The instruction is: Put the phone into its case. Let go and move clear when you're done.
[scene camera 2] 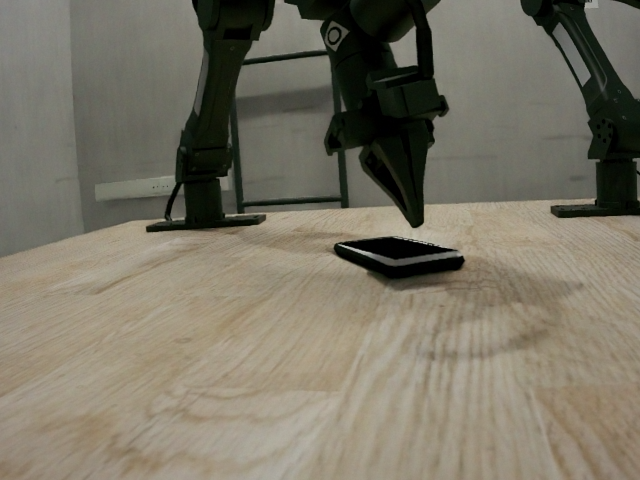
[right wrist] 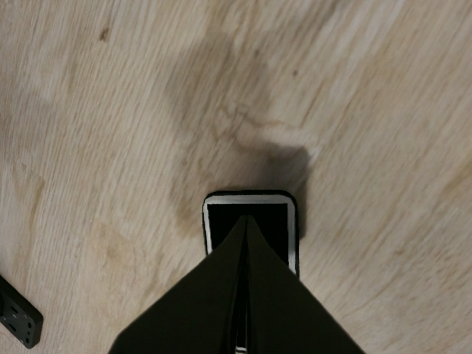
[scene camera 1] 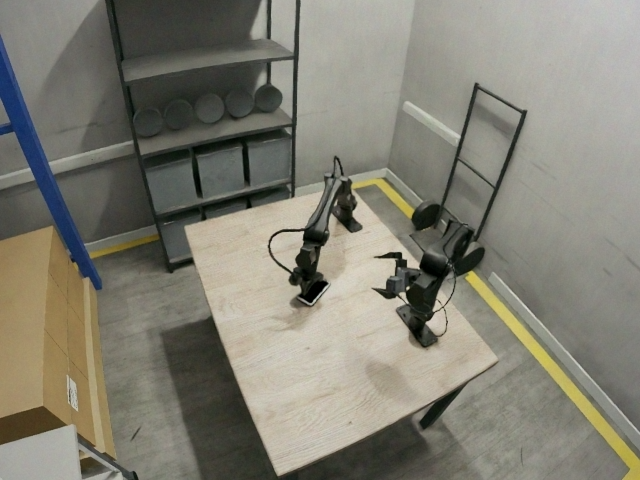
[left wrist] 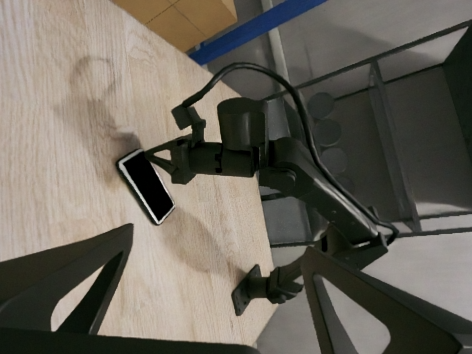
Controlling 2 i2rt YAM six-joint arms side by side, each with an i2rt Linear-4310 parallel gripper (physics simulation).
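Note:
The phone (scene camera 1: 318,290) (scene camera 2: 398,248) (left wrist: 150,185) (right wrist: 272,220), with a black screen and pale border, lies screen up inside its dark case, seen as a thin black rim (scene camera 2: 413,269) (left wrist: 136,195) (right wrist: 250,192) around it. Whether it is seated fully cannot be told. My right gripper (scene camera 2: 416,225) (left wrist: 145,154) (right wrist: 246,222) is shut and empty, tips pointing down close over one end of the phone; in the right wrist view its fingers hide the phone's lower part. My left gripper (scene camera 1: 373,273) (left wrist: 223,245) is wide open and empty, held well away, to the right of the phone in scene camera 1.
The phone lies on a wooden table (scene camera 1: 310,403). A shelf rack (scene camera 1: 206,60) stands behind the table and a hand truck (scene camera 1: 459,161) to its right. Cardboard boxes (scene camera 1: 25,320) stand at the left, beside a blue post (scene camera 1: 43,175). Both arm bases are mounted on the table.

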